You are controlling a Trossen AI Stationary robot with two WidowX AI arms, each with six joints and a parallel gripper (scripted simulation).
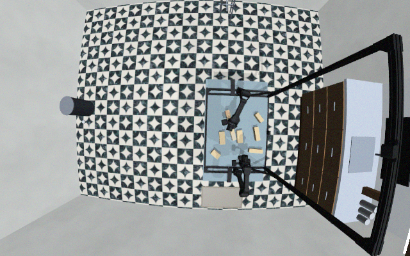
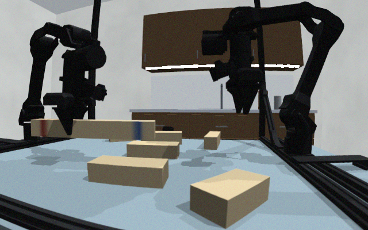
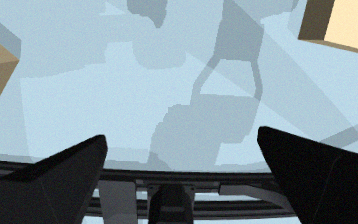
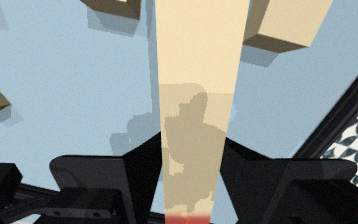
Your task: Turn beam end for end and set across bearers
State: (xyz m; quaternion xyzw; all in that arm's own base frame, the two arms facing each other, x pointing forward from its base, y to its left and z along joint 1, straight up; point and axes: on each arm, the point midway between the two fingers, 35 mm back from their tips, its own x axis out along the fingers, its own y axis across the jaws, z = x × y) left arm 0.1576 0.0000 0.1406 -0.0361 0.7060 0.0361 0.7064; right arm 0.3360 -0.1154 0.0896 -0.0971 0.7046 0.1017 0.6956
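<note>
Right now the beam is 50 mm to the left of my right hand, 20 mm below it and 10 mm behind it.
</note>
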